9 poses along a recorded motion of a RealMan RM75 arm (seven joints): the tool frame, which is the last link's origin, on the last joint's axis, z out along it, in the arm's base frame.
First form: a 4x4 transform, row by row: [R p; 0 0 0 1], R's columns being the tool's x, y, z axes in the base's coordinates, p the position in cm. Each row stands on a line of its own.
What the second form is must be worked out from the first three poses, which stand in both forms.
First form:
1:
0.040, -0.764, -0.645, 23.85
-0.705, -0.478, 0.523, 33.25
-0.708, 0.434, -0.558, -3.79
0, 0, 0, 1
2:
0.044, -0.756, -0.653, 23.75
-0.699, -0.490, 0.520, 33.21
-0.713, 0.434, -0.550, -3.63
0, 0, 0, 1
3:
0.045, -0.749, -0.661, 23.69
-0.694, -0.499, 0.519, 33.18
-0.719, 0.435, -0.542, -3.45
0, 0, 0, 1
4:
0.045, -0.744, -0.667, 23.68
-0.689, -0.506, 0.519, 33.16
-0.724, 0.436, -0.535, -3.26
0, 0, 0, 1
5:
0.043, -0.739, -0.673, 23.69
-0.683, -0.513, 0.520, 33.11
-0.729, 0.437, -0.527, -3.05
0, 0, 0, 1
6:
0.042, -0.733, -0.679, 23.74
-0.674, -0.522, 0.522, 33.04
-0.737, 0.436, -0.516, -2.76
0, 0, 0, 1
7:
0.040, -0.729, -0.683, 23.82
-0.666, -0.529, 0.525, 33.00
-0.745, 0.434, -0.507, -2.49
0, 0, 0, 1
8:
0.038, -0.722, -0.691, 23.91
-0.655, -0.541, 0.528, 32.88
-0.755, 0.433, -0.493, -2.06
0, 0, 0, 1
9:
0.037, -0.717, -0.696, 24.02
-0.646, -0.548, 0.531, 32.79
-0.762, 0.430, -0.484, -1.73
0, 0, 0, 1
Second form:
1:
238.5, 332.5, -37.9
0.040, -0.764, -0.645
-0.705, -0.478, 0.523
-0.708, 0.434, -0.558

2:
237.5, 332.1, -36.3
0.044, -0.756, -0.653
-0.699, -0.490, 0.520
-0.713, 0.434, -0.550

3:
236.9, 331.8, -34.5
0.045, -0.749, -0.661
-0.694, -0.499, 0.519
-0.719, 0.435, -0.542

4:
236.8, 331.6, -32.6
0.045, -0.744, -0.667
-0.689, -0.506, 0.519
-0.724, 0.436, -0.535

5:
236.9, 331.1, -30.5
0.043, -0.739, -0.673
-0.683, -0.513, 0.520
-0.729, 0.437, -0.527

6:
237.4, 330.4, -27.6
0.042, -0.733, -0.679
-0.674, -0.522, 0.522
-0.737, 0.436, -0.516

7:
238.2, 330.0, -24.9
0.040, -0.729, -0.683
-0.666, -0.529, 0.525
-0.745, 0.434, -0.507

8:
239.1, 328.8, -20.6
0.038, -0.722, -0.691
-0.655, -0.541, 0.528
-0.755, 0.433, -0.493

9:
240.2, 327.9, -17.3
0.037, -0.717, -0.696
-0.646, -0.548, 0.531
-0.762, 0.430, -0.484

